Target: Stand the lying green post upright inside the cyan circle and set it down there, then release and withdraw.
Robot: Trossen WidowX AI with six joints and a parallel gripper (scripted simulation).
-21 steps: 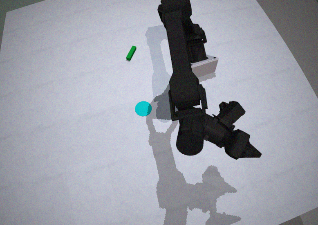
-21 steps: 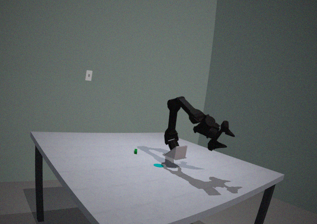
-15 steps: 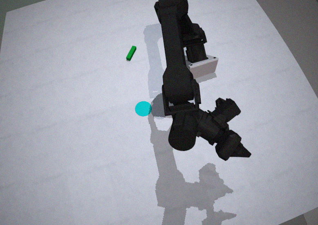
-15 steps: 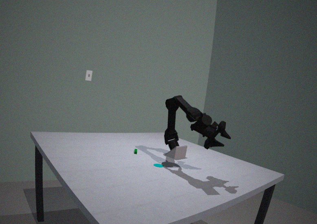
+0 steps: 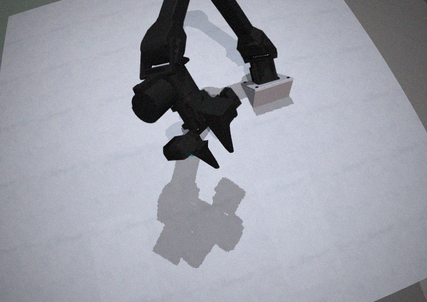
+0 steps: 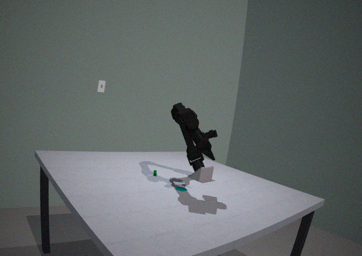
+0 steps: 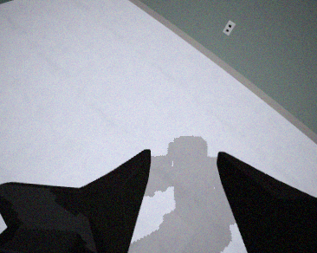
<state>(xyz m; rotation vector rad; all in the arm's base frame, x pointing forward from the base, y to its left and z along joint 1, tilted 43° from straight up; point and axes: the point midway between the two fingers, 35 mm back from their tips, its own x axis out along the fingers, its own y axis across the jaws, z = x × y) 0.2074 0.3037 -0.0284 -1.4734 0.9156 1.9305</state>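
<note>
Right now the green post is 400 mm to the right of my gripper tip, 190 mm below it and 20 mm ahead of it. The rest, counted from my gripper tip: cyan circle: 190 mm below, 150 mm to the right, 40 mm ahead.
</note>
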